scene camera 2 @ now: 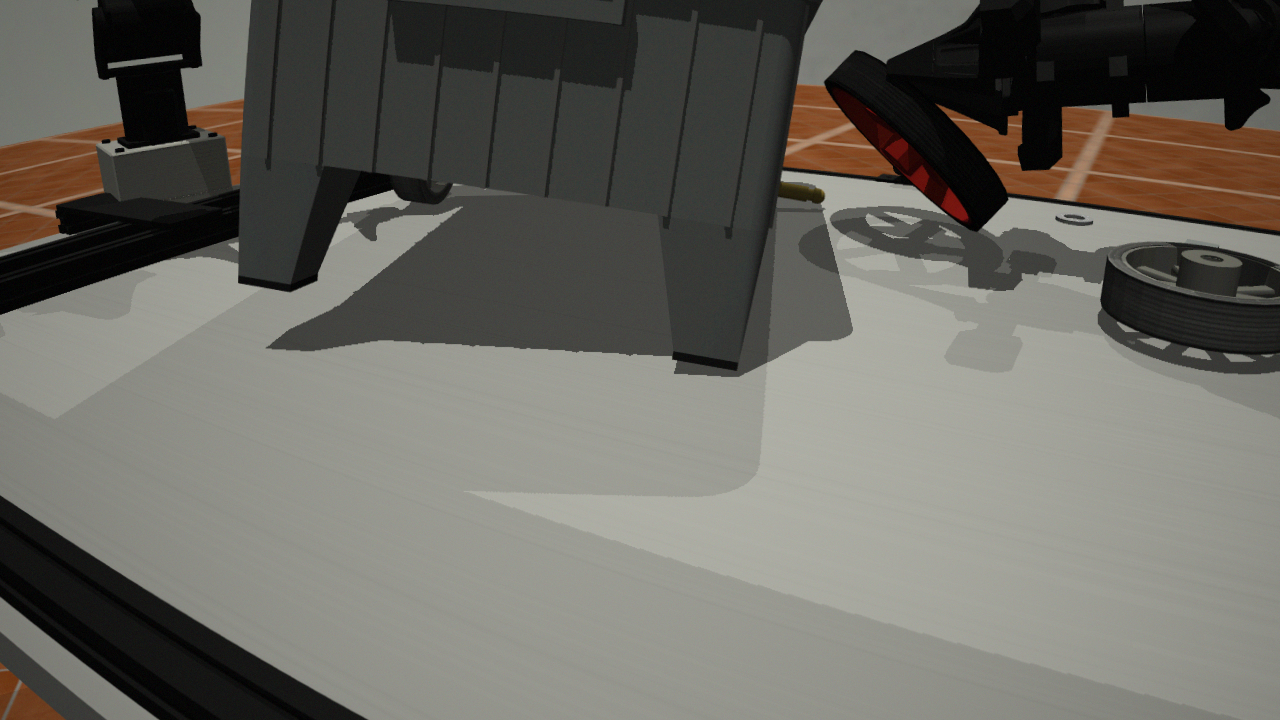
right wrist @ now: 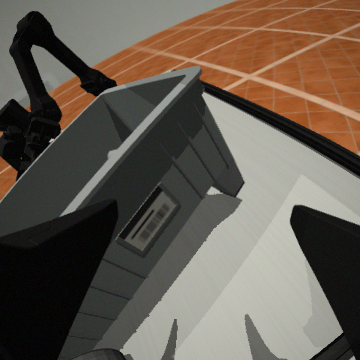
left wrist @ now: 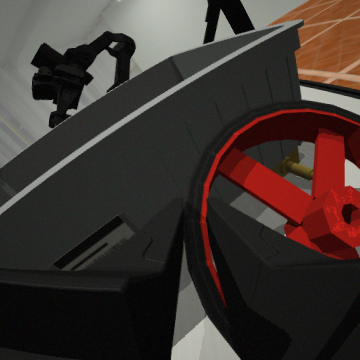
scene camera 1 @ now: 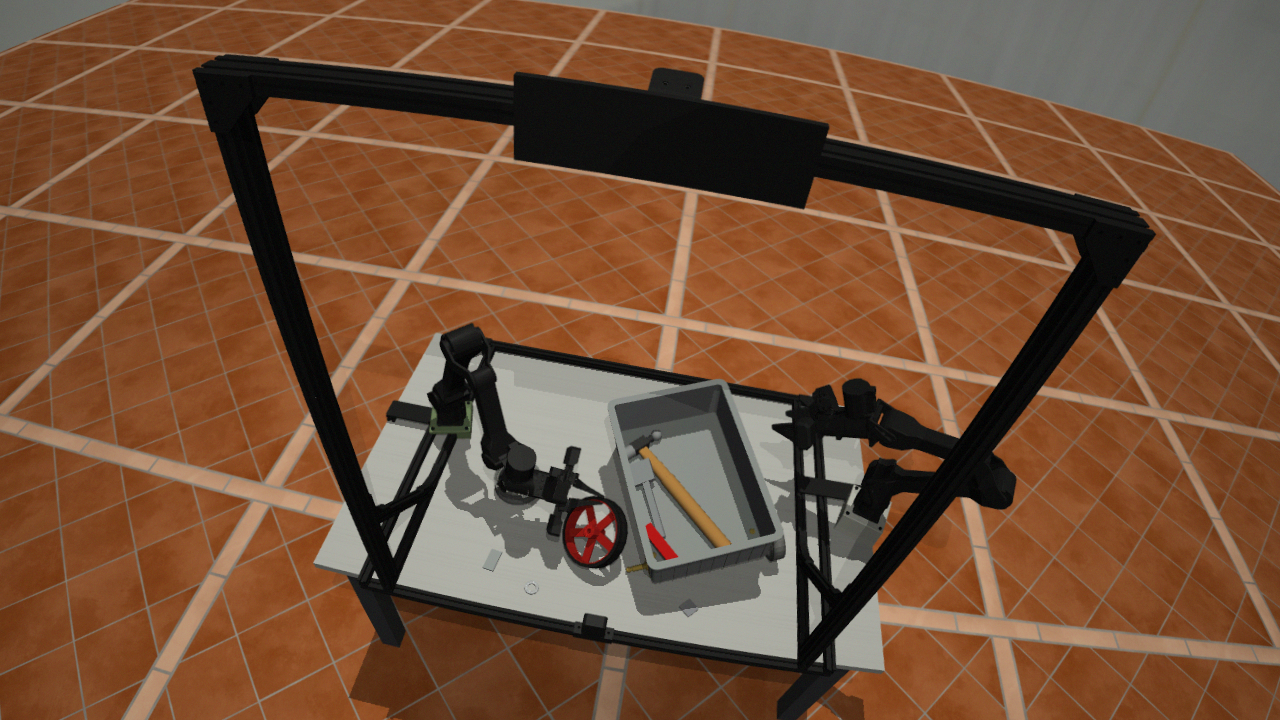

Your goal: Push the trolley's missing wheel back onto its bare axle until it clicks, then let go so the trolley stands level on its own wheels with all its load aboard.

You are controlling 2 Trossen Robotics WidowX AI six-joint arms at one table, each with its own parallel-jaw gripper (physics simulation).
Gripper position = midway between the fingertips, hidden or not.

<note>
My left gripper (scene camera 2: 889, 74) carries a red-spoked wheel (scene camera 2: 911, 132), clear of everything else. My right gripper (scene camera 1: 779, 419) is open, with nothing in its grasp. Further things: a grey trolley tub (scene camera 2: 687, 117).
The red-spoked wheel is seen too in the left wrist view (left wrist: 317, 221) and in scene camera 1 (scene camera 1: 593, 532). The grey trolley tub also shows in the right wrist view (right wrist: 169, 151), in the left wrist view (left wrist: 84, 187) and in scene camera 1 (scene camera 1: 704, 444). My left gripper shows as well in the left wrist view (left wrist: 193, 206) and in scene camera 1 (scene camera 1: 603, 500). The right wrist view misses the red-spoked wheel, which is hidden by the grey trolley tub.
</note>
